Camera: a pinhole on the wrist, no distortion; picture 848 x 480 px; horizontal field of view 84.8 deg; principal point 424.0 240.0 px. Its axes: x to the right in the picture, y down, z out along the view. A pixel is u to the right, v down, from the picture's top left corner.
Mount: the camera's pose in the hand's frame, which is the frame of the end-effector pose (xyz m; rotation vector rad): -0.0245 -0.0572 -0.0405 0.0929 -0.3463 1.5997
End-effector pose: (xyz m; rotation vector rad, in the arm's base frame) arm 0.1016 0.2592 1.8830 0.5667 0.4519 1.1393
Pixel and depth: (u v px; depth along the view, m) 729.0 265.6 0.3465
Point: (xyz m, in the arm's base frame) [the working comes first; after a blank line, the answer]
In the camera's frame: 0.2276 0.0191 0.3465

0.2247 0.1104 2.1981
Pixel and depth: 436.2 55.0 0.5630
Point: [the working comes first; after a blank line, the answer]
In the camera's frame: 0.0148 -0.2243 0.5630

0.6018 0.2018 2.1693
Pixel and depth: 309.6 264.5 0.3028
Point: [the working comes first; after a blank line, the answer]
In the camera's frame: -0.0746 0.0160 0.3028

0.3598 0.0758 1.9265
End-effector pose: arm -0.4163 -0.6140 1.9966 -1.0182 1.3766 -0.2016
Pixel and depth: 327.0 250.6 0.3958
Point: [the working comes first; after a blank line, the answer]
In the camera's frame: -0.0827 0.0090 0.3958

-0.0624 -0.5512 2.1868
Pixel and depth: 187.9 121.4 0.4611
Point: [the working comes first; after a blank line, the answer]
In the camera's frame: -0.2345 -0.1178 0.4611

0.0741 -0.7076 2.2038
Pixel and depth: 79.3 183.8 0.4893
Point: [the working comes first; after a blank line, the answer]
In the camera's frame: -0.3632 -0.0592 0.4893

0.1022 -0.7579 2.3360
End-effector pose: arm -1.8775 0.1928 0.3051 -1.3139 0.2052 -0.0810
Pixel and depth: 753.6 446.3 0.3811
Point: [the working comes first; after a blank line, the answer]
In the camera's frame: 0.2705 0.1693 0.3811

-2.0725 0.6118 0.3300
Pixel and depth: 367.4 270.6 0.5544
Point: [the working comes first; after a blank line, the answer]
In the camera's frame: -0.0676 0.0365 0.5544

-1.9089 0.5859 0.6967
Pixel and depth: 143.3 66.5 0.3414
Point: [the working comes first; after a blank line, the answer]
In the camera's frame: -0.2064 -0.1276 0.3414

-1.7475 0.3299 0.6933
